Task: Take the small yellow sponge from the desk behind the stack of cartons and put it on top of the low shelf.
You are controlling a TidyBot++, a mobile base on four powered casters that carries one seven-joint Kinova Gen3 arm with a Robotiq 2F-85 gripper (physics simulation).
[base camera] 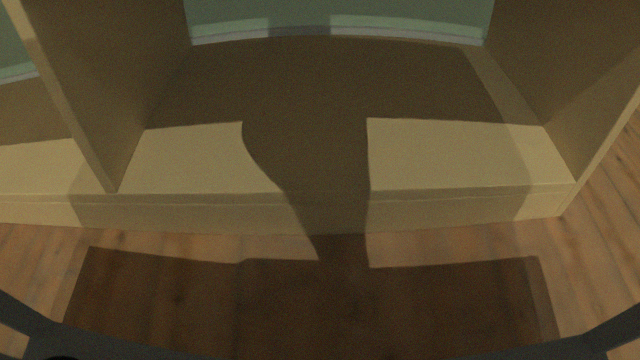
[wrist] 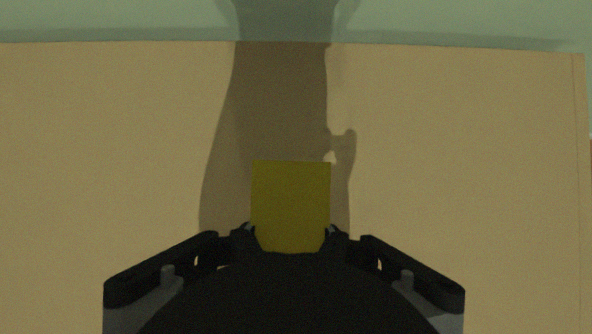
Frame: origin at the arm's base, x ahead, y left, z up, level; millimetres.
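Seen in the pictures: gripper, fingertip midpoint: (wrist: 289, 228).
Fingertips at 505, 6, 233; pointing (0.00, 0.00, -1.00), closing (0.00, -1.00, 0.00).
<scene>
Pixels of each thing's top centre, then the offset from my fingertips to it, as dx, dy, dz. "spot": a spot on its surface instead. Level surfaces: height alone.
- yellow sponge at its top centre: (wrist: 289, 224) +12, +0, +29
- low shelf at its surface level: dz -19
- shelf's lower board at its surface level: dz -550
- upright divider at a spot on its surface: (base camera: 115, 75) spot: -88, +235, -446
- Wooden floor at its surface level: dz -630
The yellow sponge (wrist: 291, 200) is between the fingertips of my gripper (wrist: 289, 228) in the wrist view. The gripper is shut on it. Below the sponge in that view is the light wooden top of the low shelf (wrist: 450, 150), with the arm's shadow across it. Whether the sponge touches that top I cannot tell. In the base camera view the shelf's lower board (base camera: 450, 155) and its upright panels show; the gripper and sponge do not show there. The desk and the stack of cartons do not show in either view.
A green wall (base camera: 340, 10) (wrist: 125, 17) stands behind the shelf. An upright divider (base camera: 115, 75) stands left of the middle bay, and a side panel (base camera: 575, 65) stands at the right. Wooden floor (base camera: 595, 260) lies in front of the shelf. The shelf top's right edge shows in the wrist view.
</scene>
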